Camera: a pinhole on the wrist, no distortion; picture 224 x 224 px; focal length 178.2 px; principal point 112.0 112.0 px. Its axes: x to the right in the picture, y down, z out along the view. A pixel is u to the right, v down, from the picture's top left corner.
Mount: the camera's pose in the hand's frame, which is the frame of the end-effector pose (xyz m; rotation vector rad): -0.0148 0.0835 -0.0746 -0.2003 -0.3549 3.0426
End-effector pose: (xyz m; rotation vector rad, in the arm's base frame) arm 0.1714 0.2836 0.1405 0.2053 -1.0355 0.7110
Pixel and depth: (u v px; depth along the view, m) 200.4 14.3 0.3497
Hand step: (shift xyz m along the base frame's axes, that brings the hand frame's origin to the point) -0.4036 -0.0780 -0.0753
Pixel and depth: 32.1 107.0 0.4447
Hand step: -0.2210 -0.1437 0.3022
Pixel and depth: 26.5 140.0 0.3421
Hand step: -0.1199 -0.1272 0.2270
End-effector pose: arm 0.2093 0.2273 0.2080 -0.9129 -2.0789 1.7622
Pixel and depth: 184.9 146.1 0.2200
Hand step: 0.0377 -0.1757 -0.0013
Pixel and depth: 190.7 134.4 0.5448
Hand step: -0.0033 -0.5282 0.0523
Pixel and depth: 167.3 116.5 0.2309
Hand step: 0.0203 -0.1789 -0.0395
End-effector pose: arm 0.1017 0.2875 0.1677 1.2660 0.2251 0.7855
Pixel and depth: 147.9 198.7 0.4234
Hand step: 0.1138 -0.3359 -0.1423
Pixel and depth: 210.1 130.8 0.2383
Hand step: -0.0617 -0.2148 0.0114
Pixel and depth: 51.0 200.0 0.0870
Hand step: -0.0061 -0.0004 0.0190
